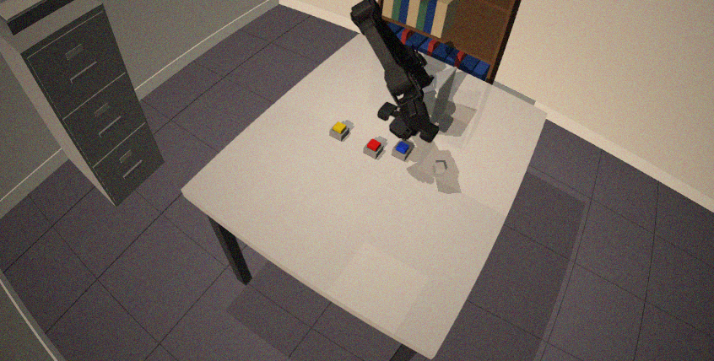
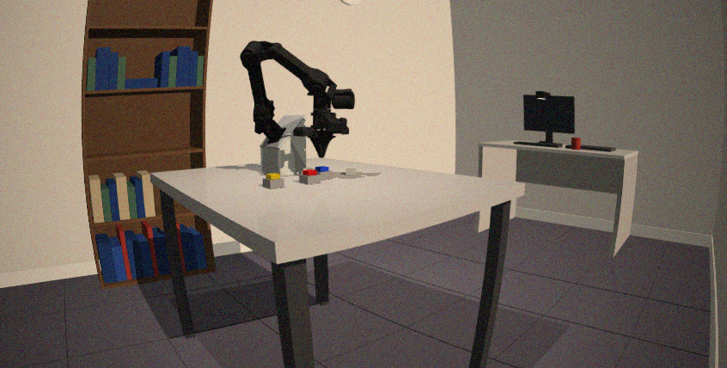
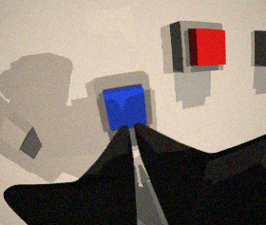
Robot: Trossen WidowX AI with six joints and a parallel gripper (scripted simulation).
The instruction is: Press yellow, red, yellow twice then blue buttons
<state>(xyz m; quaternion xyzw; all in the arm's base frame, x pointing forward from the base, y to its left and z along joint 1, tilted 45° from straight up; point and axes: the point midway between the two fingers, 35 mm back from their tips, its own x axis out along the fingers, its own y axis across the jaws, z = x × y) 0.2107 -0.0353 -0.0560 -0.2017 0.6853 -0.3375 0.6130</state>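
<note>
Now: gripper tip 4 cm above the blue button. From my gripper tip the other things lie so: yellow button (2 cm ahead, 22 cm to the right, 4 cm below); red button (4 cm ahead, 9 cm to the right, 4 cm below); small white block (1 cm ahead, 13 cm to the left, 6 cm below).
</note>
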